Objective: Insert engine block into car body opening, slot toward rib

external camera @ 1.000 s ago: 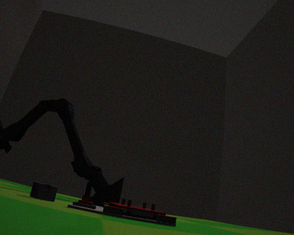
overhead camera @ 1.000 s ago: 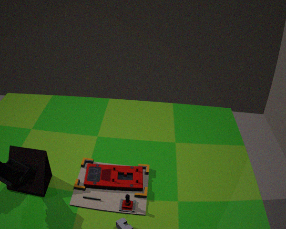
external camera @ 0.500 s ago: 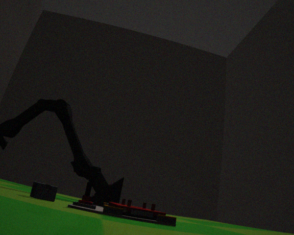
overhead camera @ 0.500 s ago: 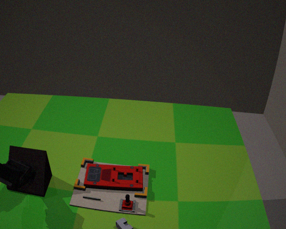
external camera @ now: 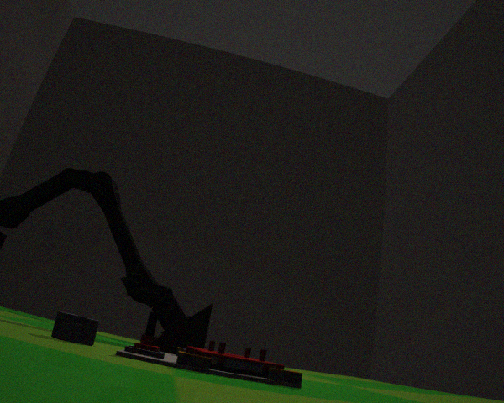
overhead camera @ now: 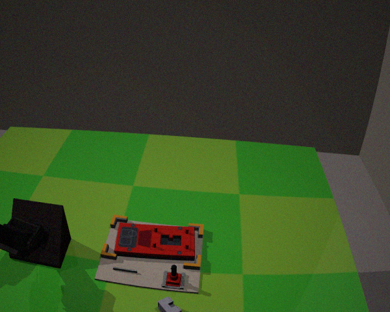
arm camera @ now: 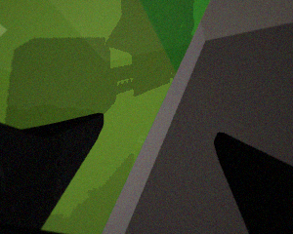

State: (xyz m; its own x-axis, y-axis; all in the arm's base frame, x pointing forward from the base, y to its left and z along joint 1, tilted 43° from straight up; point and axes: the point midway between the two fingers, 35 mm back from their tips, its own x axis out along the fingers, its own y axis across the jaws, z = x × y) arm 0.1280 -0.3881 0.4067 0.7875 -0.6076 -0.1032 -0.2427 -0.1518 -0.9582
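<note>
Now: gripper tip 22 cm short of the grey engine block, 49 cm to the right of it and 4 cm above it. The rest, counted from my gripper tip: grey base plate (14 cm ahead, 67 cm to the left, 5 cm below).
</note>
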